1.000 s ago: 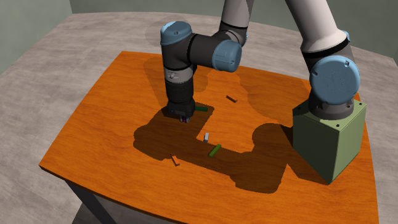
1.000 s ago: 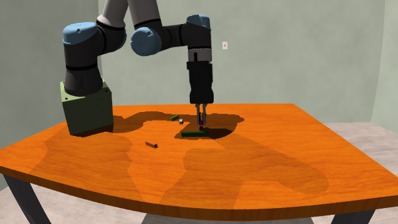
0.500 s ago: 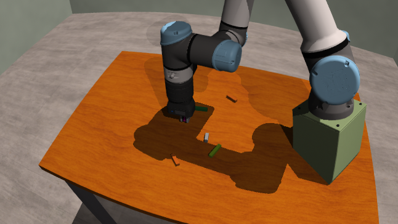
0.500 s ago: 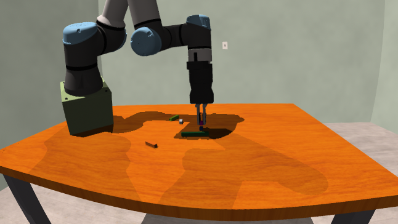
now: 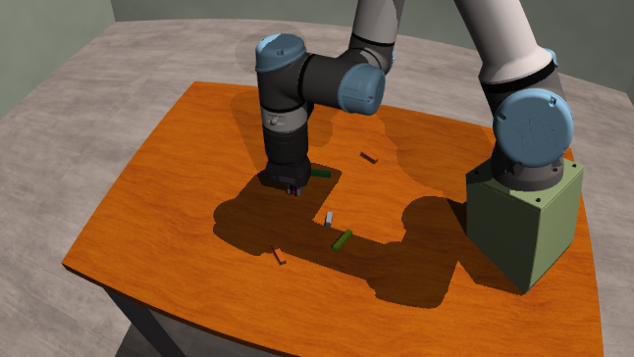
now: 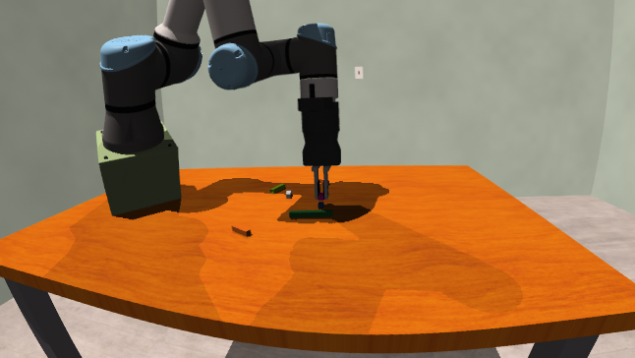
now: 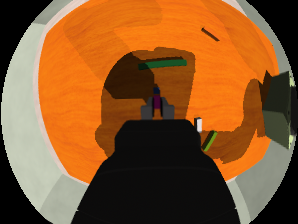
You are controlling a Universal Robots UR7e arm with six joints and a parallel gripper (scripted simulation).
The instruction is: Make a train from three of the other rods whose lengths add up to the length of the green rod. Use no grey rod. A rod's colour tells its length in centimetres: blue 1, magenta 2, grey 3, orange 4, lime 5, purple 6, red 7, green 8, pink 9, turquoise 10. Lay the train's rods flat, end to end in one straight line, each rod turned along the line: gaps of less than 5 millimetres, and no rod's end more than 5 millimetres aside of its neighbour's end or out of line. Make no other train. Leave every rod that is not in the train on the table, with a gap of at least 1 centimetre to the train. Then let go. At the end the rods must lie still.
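Right now the magenta rod is 1 cm below my hand. Also, from my hand: green rod: 1 cm behind, 6 cm to the right, 3 cm below; blue rod: 2 cm to the right, 3 cm below; grey rod: 8 cm behind, 5 cm to the left, 3 cm below.
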